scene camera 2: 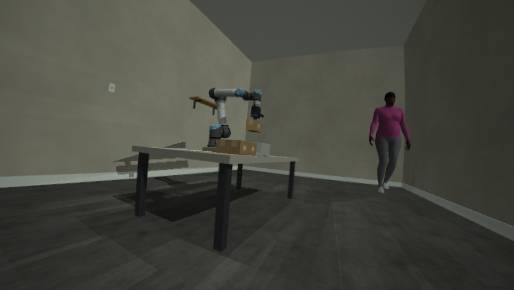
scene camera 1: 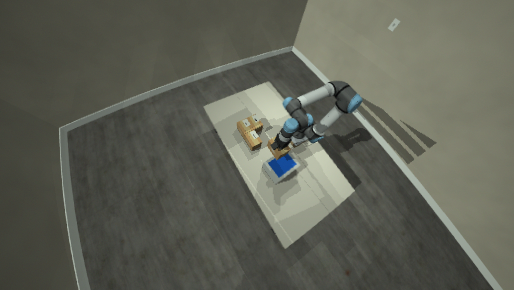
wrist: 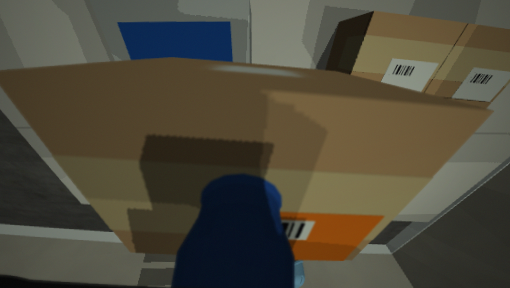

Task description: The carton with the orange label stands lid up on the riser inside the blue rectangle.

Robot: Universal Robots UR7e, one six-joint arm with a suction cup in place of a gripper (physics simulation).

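Frame: origin at the arm's base, x ahead, y left, z up, level; centimetres.
Seen in the pictures: hand, tool point: (wrist: 243,182); arm's base, link origin: (scene camera 2: 214,147) (scene camera 1: 297,132).
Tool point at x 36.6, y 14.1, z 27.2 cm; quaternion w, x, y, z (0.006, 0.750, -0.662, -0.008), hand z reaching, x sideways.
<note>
Pixels of each thing's top centre, then the offset from my tool point to it.
- carton with the orange label, top centre: (wrist: 247,211) (scene camera 1: 279,144) (scene camera 2: 254,120) dz +1.4, dx -0.3, dy -0.4 cm
- grey riser, top centre: (wrist: 189,98) (scene camera 1: 282,163) (scene camera 2: 255,142) dz -19.4, dx -3.3, dy +9.8 cm
- blue rectangle, top centre: (wrist: 189,98) (scene camera 1: 282,163) dz -19.4, dx -3.3, dy +9.8 cm
The carton with the orange label (scene camera 1: 276,150) (scene camera 2: 254,125) (wrist: 350,155) hangs in the air on my suction cup (scene camera 2: 255,118) (wrist: 241,187), above the table. Its taped lid faces up, with the orange label at the lower right of the lid in the wrist view. My gripper is shut on this carton. The grey riser (scene camera 1: 273,178) (scene camera 2: 265,149) stands on the table beside the carton in scene camera 1. The blue rectangle (scene camera 1: 282,165) (wrist: 177,37) shows on top of the riser; the carton hides part of it in the wrist view.
Several brown cartons with white labels (scene camera 1: 250,132) (scene camera 2: 236,146) (wrist: 410,50) stand together on the table (scene camera 1: 295,225) (scene camera 2: 185,153). A wall shelf (scene camera 2: 202,102) is behind the arm. A person in a pink top (scene camera 2: 390,122) stands on the floor at the right, away from the table.
</note>
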